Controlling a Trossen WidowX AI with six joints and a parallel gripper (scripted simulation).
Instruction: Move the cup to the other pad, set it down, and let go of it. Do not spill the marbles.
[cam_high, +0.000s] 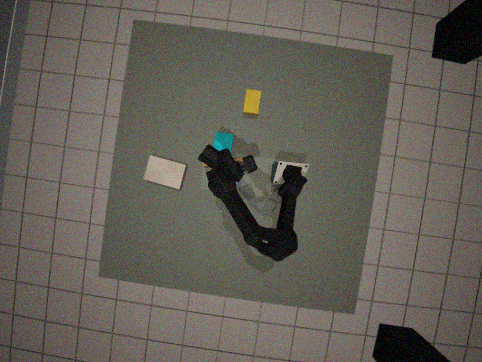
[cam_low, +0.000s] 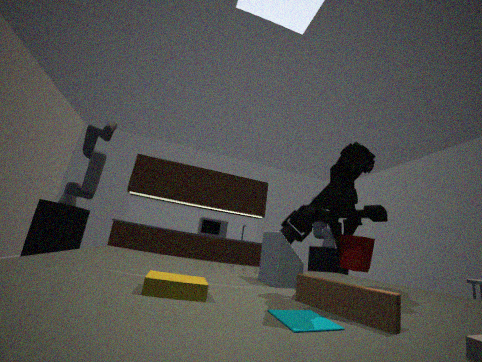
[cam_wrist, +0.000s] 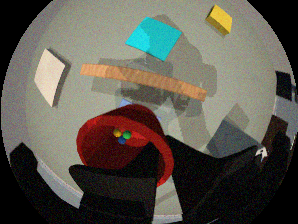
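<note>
My gripper tip is now 80 mm short of the flat cyan pad, 140 mm to the left of it and 130 mm above it. The rest, counted from my gripper tip: yellow block: 30 mm behind, 350 mm to the right, 100 mm below; then low wooden barrier: 50 mm ahead, 40 mm to the right, 100 mm below; then red cup: 30 mm ahead, 20 mm to the left.
</note>
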